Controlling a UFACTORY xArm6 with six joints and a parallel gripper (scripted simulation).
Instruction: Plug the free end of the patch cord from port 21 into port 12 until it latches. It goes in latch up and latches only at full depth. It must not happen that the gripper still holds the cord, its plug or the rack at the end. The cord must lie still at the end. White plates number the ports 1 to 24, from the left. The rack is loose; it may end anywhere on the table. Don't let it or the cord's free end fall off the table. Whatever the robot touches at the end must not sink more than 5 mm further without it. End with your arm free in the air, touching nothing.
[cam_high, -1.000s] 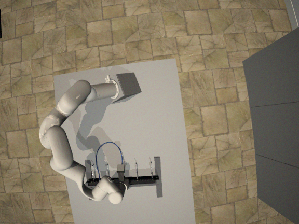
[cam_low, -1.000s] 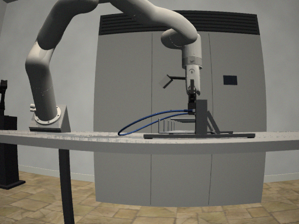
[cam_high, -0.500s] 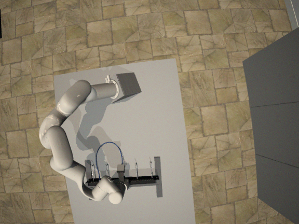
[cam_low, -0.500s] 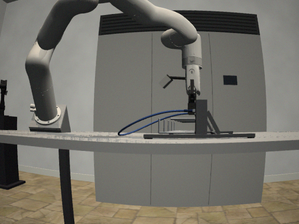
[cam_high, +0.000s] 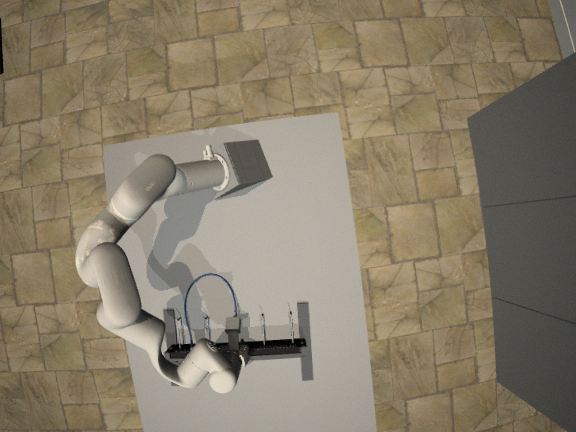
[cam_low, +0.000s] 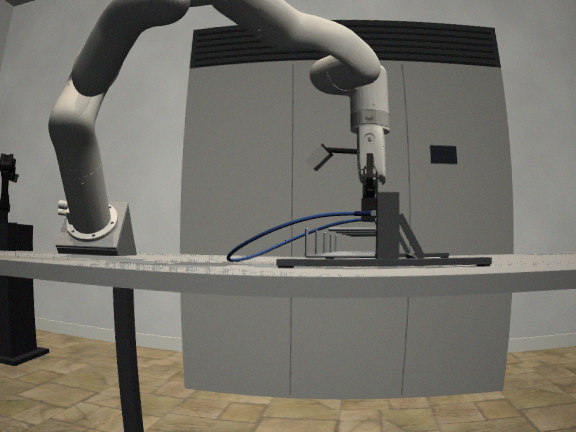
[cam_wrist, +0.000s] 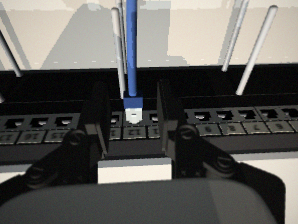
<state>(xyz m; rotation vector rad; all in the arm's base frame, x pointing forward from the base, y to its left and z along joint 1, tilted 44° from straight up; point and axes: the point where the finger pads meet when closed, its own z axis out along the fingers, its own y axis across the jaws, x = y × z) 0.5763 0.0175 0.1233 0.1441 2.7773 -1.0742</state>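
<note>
Right now my hand is 2 cm short of the plug and 1 cm above it.
</note>
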